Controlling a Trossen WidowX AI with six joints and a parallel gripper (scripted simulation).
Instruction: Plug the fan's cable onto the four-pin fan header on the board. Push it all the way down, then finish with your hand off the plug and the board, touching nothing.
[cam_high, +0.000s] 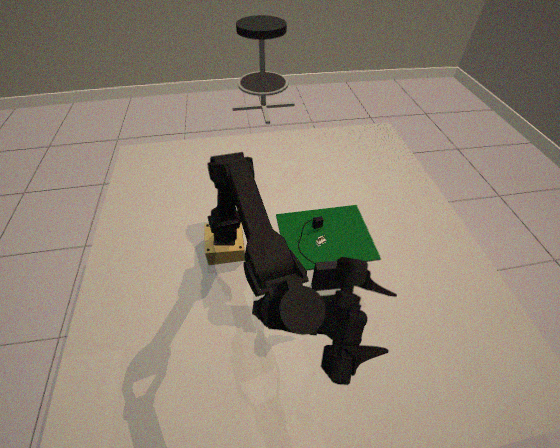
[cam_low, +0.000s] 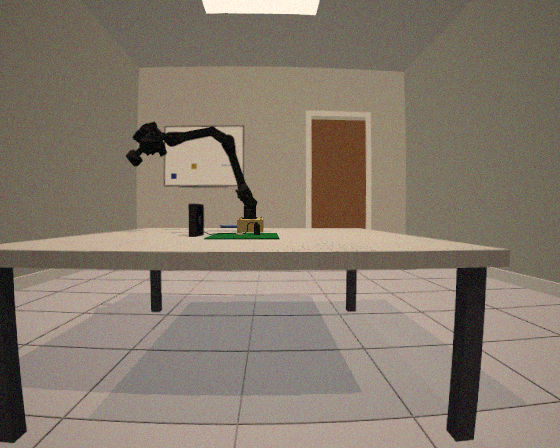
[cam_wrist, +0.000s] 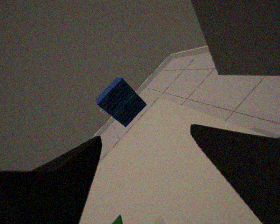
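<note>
My gripper tip is 48 cm to the right of the dark fan plug, 32 cm above it and 2 cm past it. The rest, counted from my gripper tip: green board 44 cm to the left, 35 cm below; white four-pin header 42 cm to the left, 34 cm below, 2 cm behind; black fan 28 cm below, 26 cm to the left, 1 cm behind.
</note>
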